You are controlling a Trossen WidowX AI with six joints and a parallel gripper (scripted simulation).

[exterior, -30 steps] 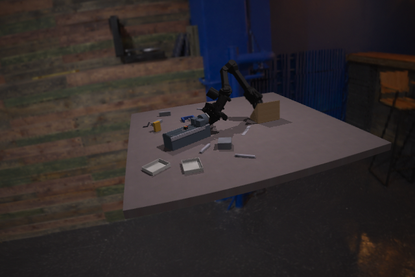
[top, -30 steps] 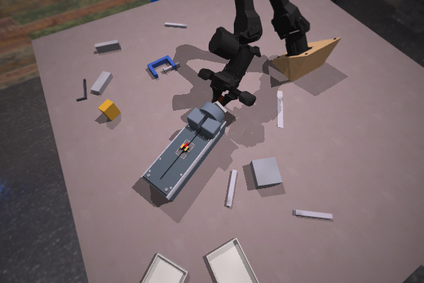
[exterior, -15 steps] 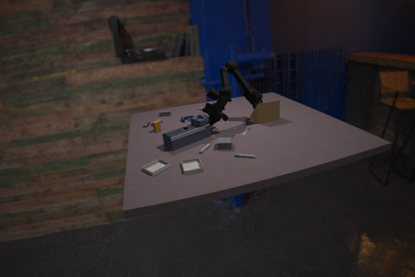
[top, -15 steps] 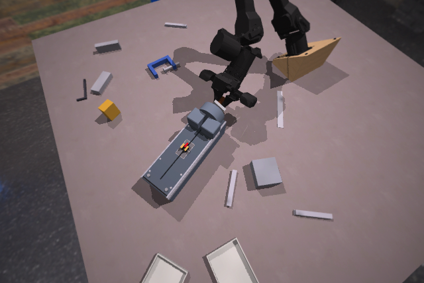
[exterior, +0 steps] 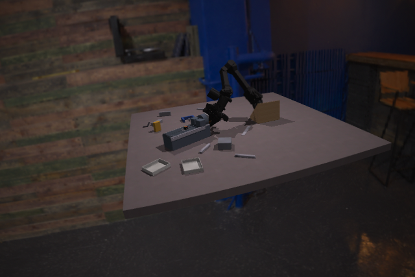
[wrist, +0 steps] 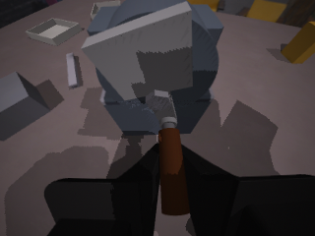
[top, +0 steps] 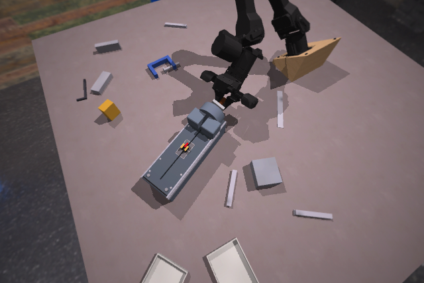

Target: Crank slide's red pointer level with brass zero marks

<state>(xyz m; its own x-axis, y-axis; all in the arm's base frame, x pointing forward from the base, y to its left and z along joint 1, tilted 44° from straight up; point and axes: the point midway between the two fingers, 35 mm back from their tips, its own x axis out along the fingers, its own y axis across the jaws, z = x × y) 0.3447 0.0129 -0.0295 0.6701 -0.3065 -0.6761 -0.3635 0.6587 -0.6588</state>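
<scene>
The brown crank handle lies 20 mm behind my gripper tip, 20 mm above it and 10 mm to the right of it. The rest, counted from my gripper tip: grey block (230 mm to the left, 20 mm below, 20 mm behind); blue clamp (300 mm to the right, 50 mm ahead, 30 mm below); red pointer (140 mm ahead, 70 mm to the left, 50 mm above).
</scene>
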